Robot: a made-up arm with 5 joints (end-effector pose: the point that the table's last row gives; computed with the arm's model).
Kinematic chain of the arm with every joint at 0, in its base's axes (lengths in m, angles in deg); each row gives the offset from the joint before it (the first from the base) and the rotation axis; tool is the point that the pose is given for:
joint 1: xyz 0 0 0.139 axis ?
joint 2: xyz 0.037 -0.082 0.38 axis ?
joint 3: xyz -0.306 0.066 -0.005 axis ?
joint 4: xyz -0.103 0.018 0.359 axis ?
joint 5: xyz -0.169 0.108 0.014 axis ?
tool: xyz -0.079 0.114 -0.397
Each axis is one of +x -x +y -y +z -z.
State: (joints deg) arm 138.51 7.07 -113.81 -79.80 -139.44
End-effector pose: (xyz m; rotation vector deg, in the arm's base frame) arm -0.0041 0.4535 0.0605 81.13 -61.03 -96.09
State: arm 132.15 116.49 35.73 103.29 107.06
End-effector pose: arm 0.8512 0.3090 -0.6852 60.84 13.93 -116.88
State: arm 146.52 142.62 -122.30 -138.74 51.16
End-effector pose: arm -0.0997 0.6276 0.0314 119.74 27.96 55.27
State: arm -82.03 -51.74 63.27 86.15 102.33
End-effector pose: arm -0.6533 0.1778 0.6467 84.77 2.05 58.78
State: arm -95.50 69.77 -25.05 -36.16 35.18
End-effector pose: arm -0.1533 -0.7776 0.2600 117.37 9.43 34.80
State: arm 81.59 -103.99 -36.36 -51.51 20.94
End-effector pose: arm 0.0726 0.1239 -0.0535 -5.21 -98.80 121.71
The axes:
joint 1: -x
joint 2: +y
joint 3: -x
joint 4: +y
joint 5: +z

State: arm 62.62 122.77 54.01 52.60 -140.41
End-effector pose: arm 0.4467 0.9533 0.4514 147.00 1.96 -11.00
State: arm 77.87 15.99 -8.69 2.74 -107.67
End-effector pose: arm -0.4091 0.5270 0.0967 -62.24 -55.39 -104.79
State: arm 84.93 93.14 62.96 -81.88 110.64
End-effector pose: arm 0.0520 0.4461 0.1360 0.83 123.66 118.27
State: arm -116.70 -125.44 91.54 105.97 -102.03
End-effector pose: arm 0.6424 -0.1015 0.6284 -14.08 -136.44 53.91
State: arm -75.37 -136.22 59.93 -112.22 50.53
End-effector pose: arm 0.0021 -0.3575 0.4832 -137.77 -26.95 -83.84
